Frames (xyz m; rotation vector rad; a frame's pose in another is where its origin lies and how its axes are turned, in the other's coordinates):
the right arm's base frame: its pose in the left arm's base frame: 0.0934 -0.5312 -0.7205 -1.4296 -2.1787 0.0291
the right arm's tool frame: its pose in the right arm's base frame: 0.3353 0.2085 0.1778 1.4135 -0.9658 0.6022
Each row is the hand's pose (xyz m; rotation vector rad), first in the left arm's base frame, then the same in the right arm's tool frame.
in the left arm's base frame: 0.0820 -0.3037 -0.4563 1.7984 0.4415 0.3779
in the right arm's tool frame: -0.2607 -0.1818 0.2326 -1.5862 1.0647 2.0792
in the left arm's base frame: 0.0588 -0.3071 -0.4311 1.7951 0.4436 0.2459
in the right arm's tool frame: -0.2581 -0.2037 0.2590 -1.4903 0.9716 2.0749
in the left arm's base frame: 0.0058 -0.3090 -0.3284 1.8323 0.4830 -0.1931
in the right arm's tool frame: -0.2692 -0.2949 0.3291 -1.1693 0.7509 1.9479
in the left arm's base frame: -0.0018 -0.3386 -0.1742 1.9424 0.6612 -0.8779
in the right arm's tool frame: -0.3505 -0.4098 0.3992 -0.7441 0.5653 1.5203
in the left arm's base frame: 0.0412 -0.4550 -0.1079 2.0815 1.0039 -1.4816
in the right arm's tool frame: -0.4766 -0.3993 0.4607 -0.4692 0.5297 0.9437
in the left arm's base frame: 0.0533 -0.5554 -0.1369 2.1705 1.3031 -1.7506
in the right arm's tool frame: -0.5295 -0.3205 0.5060 -0.3879 0.5616 0.5753
